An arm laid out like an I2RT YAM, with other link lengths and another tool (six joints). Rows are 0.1 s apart.
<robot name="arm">
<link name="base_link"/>
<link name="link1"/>
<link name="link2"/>
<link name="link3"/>
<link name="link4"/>
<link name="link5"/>
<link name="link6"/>
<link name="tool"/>
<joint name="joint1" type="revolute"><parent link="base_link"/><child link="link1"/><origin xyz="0 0 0.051" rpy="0 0 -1.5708"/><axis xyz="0 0 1"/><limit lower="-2.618" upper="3.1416"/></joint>
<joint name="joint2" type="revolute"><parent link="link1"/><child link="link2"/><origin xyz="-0.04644 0.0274 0.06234" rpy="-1.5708 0 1.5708"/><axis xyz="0 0 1"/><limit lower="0" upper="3.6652"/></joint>
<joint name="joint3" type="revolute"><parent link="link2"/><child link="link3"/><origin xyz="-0.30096 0 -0.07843" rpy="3.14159 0 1.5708"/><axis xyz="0 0 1"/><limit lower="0" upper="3.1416"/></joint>
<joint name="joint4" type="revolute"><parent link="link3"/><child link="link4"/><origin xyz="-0.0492 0.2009 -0.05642" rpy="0 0 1.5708"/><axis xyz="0 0 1"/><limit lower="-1.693" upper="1.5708"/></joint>
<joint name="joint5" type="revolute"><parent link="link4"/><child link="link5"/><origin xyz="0.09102 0.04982 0.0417" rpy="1.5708 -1.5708 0"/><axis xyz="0 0 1"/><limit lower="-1.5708" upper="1.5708"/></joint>
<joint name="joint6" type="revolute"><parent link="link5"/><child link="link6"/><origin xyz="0 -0.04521 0.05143" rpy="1.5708 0 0"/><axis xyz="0 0 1"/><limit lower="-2.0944" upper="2.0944"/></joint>
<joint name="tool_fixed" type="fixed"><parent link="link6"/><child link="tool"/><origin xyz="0.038 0.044 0.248" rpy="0 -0.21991 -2.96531"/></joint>
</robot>
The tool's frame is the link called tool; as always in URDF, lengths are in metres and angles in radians.
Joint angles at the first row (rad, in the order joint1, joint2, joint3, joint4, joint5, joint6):
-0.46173 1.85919 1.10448 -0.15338 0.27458 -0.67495
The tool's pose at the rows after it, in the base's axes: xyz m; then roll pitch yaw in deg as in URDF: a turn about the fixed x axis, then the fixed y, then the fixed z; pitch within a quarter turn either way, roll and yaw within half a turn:
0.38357 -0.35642 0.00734 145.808 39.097 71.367
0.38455 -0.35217 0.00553 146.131 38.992 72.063
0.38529 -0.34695 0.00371 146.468 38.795 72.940
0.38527 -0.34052 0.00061 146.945 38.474 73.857
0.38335 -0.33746 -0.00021 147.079 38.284 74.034
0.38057 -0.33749 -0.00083 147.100 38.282 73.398
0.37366 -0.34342 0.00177 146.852 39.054 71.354
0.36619 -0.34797 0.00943 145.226 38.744 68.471
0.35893 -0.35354 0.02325 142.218 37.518 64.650
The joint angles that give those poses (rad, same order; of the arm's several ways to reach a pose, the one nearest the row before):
-0.45868 1.85918 1.09835 -0.15342 0.26692 -0.67495
-0.45102 1.85765 1.09223 -0.15342 0.26538 -0.67495
-0.44337 1.85306 1.08303 -0.15342 0.26079 -0.67649
-0.43417 1.84845 1.07072 -0.15338 0.25617 -0.67498
-0.43105 1.84078 1.06000 -0.15342 0.25464 -0.67191
-0.42951 1.83922 1.05539 -0.15339 0.26228 -0.66119
-0.43103 1.83772 1.05383 -0.15336 0.29135 -0.64282
-0.44329 1.81171 1.04312 -0.15336 0.29760 -0.62131
-0.46780 1.76577 1.03087 -0.15340 0.28531 -0.59829

